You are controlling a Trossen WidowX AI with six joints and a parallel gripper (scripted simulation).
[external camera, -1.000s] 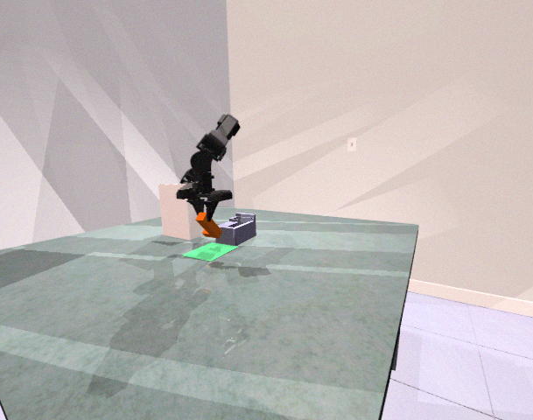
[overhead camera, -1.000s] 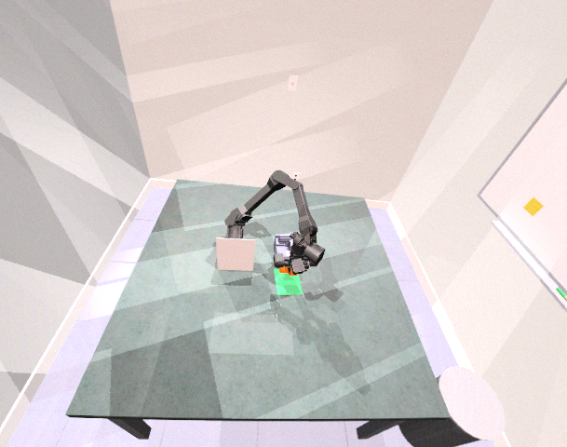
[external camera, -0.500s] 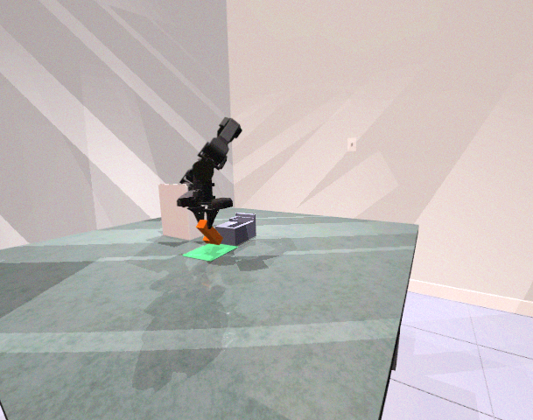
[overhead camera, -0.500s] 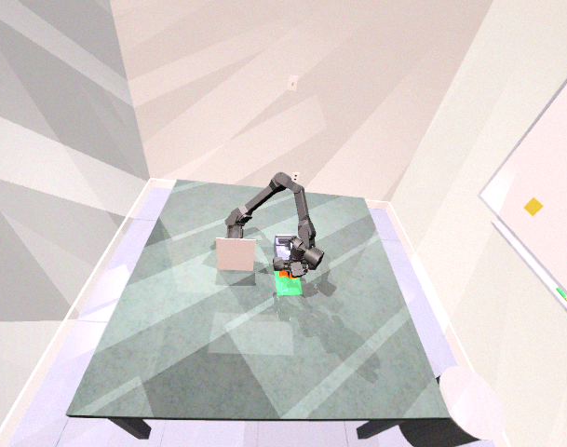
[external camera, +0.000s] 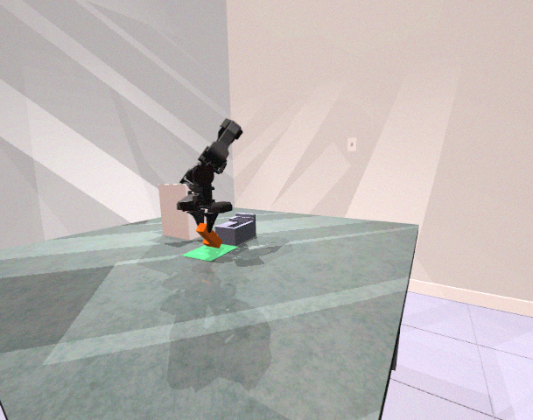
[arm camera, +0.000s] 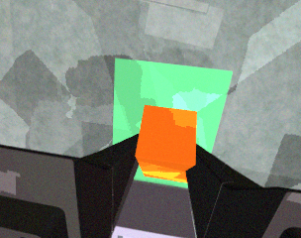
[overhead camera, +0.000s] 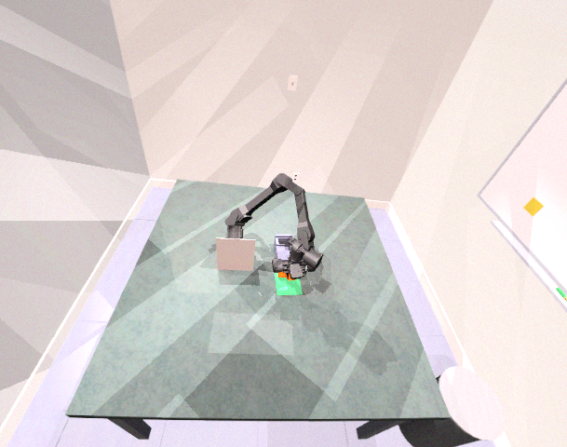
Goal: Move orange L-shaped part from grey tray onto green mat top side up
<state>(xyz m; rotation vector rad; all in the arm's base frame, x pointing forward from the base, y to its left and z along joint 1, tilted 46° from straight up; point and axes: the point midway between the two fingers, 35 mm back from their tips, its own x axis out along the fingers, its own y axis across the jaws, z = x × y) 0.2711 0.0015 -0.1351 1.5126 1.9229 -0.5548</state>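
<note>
My gripper tip is 20 mm past the orange L-shaped part, 30 mm to the right of it and 30 mm above it. From my gripper tip the other things lie so: green mat (20 mm to the left, 90 mm below).
</note>
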